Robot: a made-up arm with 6 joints. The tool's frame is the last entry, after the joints.
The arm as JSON. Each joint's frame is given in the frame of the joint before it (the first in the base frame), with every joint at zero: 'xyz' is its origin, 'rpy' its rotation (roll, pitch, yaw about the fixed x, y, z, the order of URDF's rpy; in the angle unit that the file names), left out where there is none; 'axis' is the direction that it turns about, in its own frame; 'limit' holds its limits. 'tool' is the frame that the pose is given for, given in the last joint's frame.
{
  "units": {
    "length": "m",
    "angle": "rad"
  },
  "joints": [
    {
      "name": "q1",
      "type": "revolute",
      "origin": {
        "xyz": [
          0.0,
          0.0,
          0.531
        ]
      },
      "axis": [
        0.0,
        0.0,
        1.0
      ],
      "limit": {
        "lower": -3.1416,
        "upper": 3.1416
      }
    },
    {
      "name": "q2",
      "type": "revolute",
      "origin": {
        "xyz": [
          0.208,
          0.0,
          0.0
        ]
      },
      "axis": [
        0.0,
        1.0,
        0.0
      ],
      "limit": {
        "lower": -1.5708,
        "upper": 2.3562
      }
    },
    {
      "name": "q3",
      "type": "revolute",
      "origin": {
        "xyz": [
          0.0,
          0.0,
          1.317
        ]
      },
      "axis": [
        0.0,
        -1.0,
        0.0
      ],
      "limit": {
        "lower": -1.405,
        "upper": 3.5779
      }
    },
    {
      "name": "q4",
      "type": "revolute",
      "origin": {
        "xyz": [
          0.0,
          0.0,
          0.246
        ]
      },
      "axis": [
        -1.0,
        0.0,
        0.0
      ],
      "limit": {
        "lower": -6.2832,
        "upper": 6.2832
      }
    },
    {
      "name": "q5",
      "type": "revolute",
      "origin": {
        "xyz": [
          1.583,
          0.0,
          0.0
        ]
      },
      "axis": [
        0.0,
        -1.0,
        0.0
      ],
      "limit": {
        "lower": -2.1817,
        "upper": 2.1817
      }
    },
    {
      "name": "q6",
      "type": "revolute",
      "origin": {
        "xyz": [
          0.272,
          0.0,
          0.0
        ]
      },
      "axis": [
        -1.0,
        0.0,
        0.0
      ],
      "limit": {
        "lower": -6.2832,
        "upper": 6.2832
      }
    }
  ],
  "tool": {
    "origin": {
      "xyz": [
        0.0,
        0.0,
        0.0
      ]
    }
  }
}
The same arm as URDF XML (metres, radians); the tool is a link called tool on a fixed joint. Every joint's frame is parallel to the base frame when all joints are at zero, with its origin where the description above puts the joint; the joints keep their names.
<robot name="arm">
  <link name="base"/>
  <link name="link1"/>
  <link name="link2"/>
  <link name="link3"/>
  <link name="link4"/>
  <link name="link5"/>
  <link name="link6"/>
  <link name="tool"/>
  <joint name="q1" type="revolute">
    <parent link="base"/>
    <child link="link1"/>
    <origin xyz="0 0 0.531"/>
    <axis xyz="0 0 1"/>
    <limit lower="-3.1416" upper="3.1416"/>
  </joint>
  <joint name="q2" type="revolute">
    <parent link="link1"/>
    <child link="link2"/>
    <origin xyz="0.208 0 0"/>
    <axis xyz="0 1 0"/>
    <limit lower="-1.5708" upper="2.3562"/>
  </joint>
  <joint name="q3" type="revolute">
    <parent link="link2"/>
    <child link="link3"/>
    <origin xyz="0 0 1.317"/>
    <axis xyz="0 -1 0"/>
    <limit lower="-1.405" upper="3.5779"/>
  </joint>
  <joint name="q4" type="revolute">
    <parent link="link3"/>
    <child link="link4"/>
    <origin xyz="0 0 0.246"/>
    <axis xyz="-1 0 0"/>
    <limit lower="-6.2832" upper="6.2832"/>
  </joint>
  <joint name="q5" type="revolute">
    <parent link="link4"/>
    <child link="link5"/>
    <origin xyz="1.583 0 0"/>
    <axis xyz="0 -1 0"/>
    <limit lower="-2.1817" upper="2.1817"/>
  </joint>
  <joint name="q6" type="revolute">
    <parent link="link5"/>
    <child link="link6"/>
    <origin xyz="0.272 0 0"/>
    <axis xyz="-1 0 0"/>
    <limit lower="-6.2832" upper="6.2832"/>
  </joint>
  <joint name="tool_joint" type="fixed">
    <parent link="link6"/>
    <child link="tool"/>
    <origin xyz="0 0 0"/>
  </joint>
</robot>

